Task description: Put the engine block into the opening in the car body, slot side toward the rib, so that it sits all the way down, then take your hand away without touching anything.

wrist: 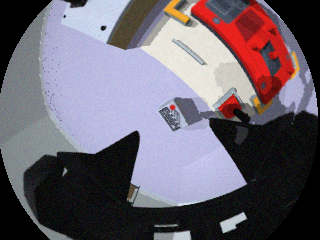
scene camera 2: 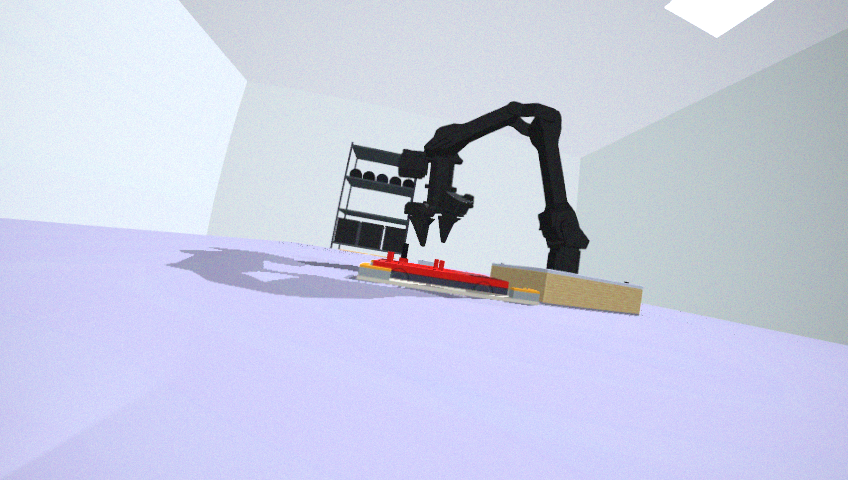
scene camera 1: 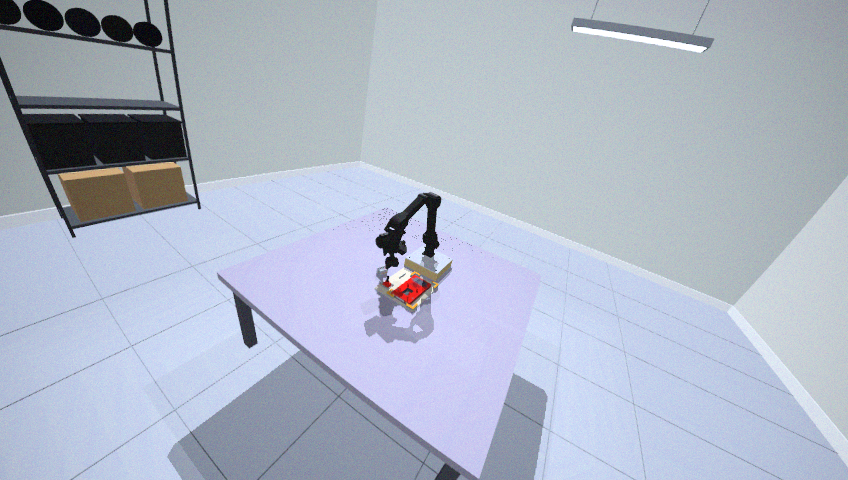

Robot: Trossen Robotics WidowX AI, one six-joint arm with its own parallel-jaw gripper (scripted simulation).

Labels:
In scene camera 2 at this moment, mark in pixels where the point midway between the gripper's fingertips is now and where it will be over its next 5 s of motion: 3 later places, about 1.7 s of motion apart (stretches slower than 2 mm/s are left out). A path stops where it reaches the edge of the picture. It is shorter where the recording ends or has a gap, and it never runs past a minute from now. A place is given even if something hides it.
My gripper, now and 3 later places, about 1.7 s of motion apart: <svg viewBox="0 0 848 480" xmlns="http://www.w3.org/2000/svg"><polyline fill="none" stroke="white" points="433,244 428,254 428,258 431,217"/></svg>

